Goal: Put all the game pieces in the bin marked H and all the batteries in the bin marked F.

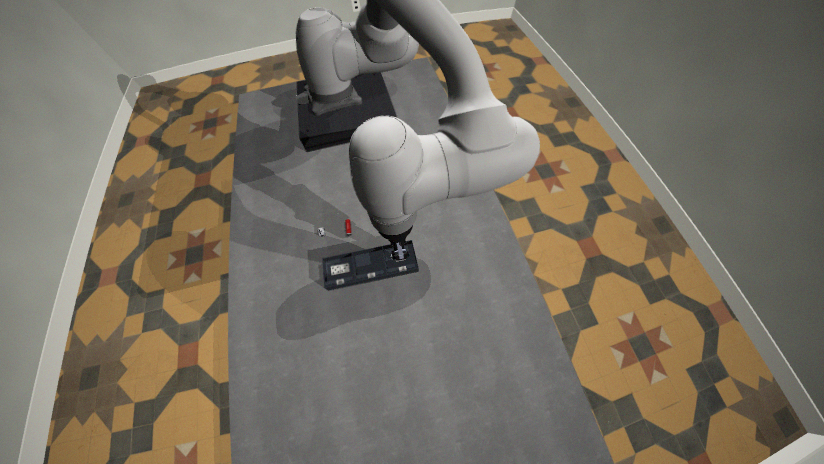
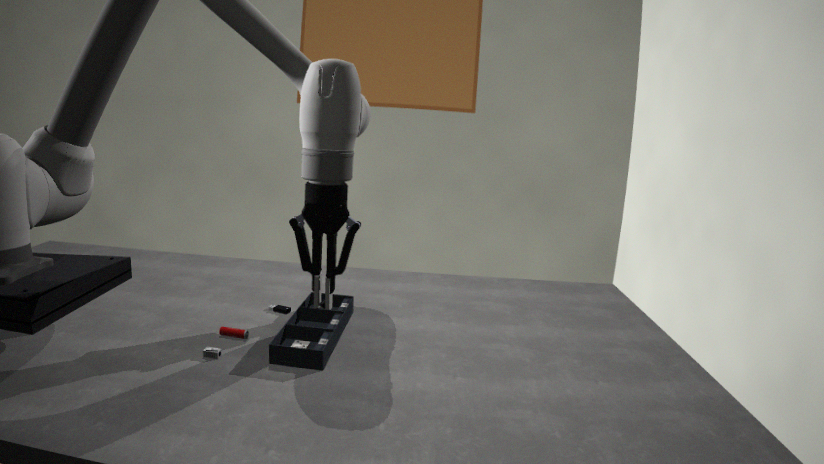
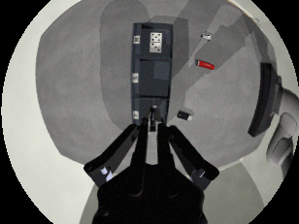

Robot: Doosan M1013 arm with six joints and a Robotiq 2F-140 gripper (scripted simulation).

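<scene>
My gripper is now 3 cm above the black battery. Round my hand: black three-compartment bin: 8 cm to the right, 3 cm below, 1 cm behind; white domino: 16 cm to the right, 4 cm below, 3 cm behind; red battery: 15 cm behind, 10 cm to the right, 4 cm below.
</scene>
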